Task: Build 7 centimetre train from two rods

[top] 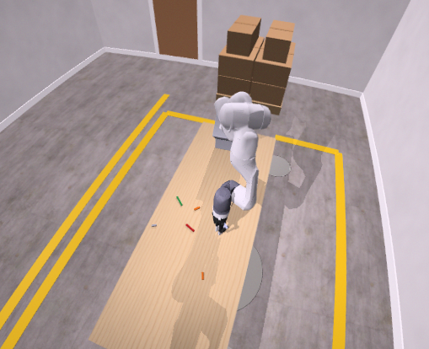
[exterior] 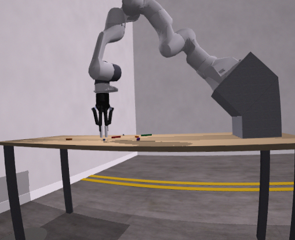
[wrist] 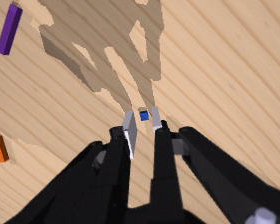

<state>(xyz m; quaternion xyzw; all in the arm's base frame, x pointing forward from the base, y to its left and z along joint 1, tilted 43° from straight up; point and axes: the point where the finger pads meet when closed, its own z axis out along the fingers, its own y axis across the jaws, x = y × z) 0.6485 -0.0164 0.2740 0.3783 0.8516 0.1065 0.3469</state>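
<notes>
My gripper is now 50 mm above the small blue rod. From my hand the other things lie so: purple rod 200 mm behind, 50 mm below, 10 mm to the left; red rod 180 mm to the right, 50 mm below, 20 mm behind; green rod 280 mm to the right, 210 mm behind, 50 mm below.
</notes>
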